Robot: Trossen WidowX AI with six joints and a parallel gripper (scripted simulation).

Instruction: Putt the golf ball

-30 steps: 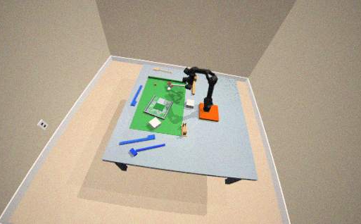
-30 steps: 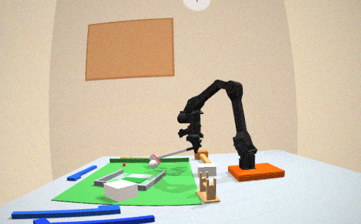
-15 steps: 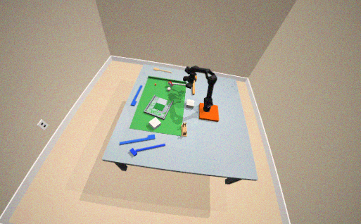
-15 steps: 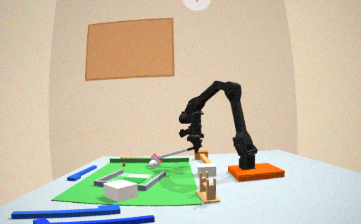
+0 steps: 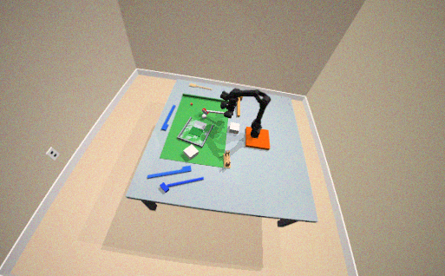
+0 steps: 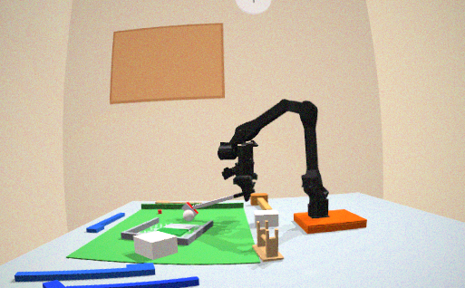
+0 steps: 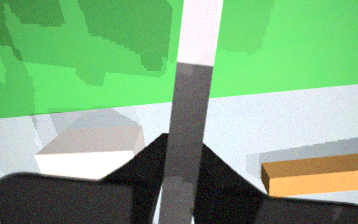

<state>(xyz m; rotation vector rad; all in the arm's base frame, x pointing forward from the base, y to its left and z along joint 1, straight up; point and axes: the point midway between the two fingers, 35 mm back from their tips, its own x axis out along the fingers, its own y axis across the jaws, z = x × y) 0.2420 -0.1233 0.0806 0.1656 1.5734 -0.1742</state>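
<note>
Now: gripper tip 120 mm short of the red putter and 20 mm to the left of it. The rest, counted from my gripper tip: white golf ball: 220 mm ahead, 20 mm to the left, 50 mm below; small wooden stand: 30 mm behind, 410 mm to the left, 40 mm below; small red marker: 370 mm ahead, 140 mm to the right, 60 mm below.
</note>
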